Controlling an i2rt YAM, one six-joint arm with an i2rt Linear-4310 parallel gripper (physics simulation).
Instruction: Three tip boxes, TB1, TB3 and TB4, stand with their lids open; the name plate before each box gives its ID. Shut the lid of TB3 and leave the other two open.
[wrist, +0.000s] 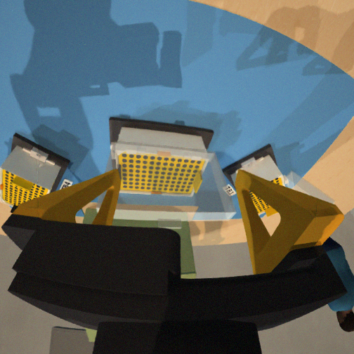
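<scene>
The middle tip box (160, 172), with a yellow perforated rack and a pale body on a dark base, stands between the other two. Its name plate does not show; the neighbours' plates make it TB3. Its clear lid (221, 200) is open and spreads past the box's right and lower sides. The left box, TB4 (25, 187), has its plate (66, 184) beside it, and its lid is hard to make out. The right box, TB1 (265, 200), is partly behind a finger, with its plate (229, 190) and open clear lid (310, 189). My gripper (177, 175) is wide open, its fingertips apart on either side of TB3 in view.
The boxes stand on a blue mat (210, 95) with a curved edge, on a wooden table (325, 30). A green surface (182, 250) shows below TB3, partly behind the gripper body. A blue figure-like shape with a dark end (342, 267) is at the lower right. Shadows lie across the mat.
</scene>
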